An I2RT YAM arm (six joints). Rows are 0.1 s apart.
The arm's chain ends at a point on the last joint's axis. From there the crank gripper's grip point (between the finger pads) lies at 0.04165 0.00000 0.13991 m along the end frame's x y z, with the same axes.
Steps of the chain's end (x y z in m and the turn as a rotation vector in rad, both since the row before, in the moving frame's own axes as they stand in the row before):
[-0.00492, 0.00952, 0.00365, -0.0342, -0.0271, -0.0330]
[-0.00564, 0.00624, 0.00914, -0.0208, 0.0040, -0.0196]
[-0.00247, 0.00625, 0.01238, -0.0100, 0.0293, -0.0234]
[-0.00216, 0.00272, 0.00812, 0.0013, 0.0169, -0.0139]
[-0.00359, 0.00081, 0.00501, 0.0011, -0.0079, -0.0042]
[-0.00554, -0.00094, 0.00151, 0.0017, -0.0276, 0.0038]
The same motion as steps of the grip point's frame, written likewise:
[-0.00867, 0.01301, 0.00467, -0.0342, -0.0271, -0.0330]
[-0.00506, 0.00833, 0.00895, -0.0208, 0.0040, -0.0196]
[0.00162, 0.00662, 0.01110, -0.0100, 0.0293, -0.0234]
[0.00019, 0.00194, 0.00740, 0.0013, 0.0169, -0.0139]
[-0.00470, 0.00048, 0.00533, 0.0011, -0.0079, -0.0042]
[-0.00942, -0.00103, 0.00261, 0.0017, -0.0276, 0.0038]

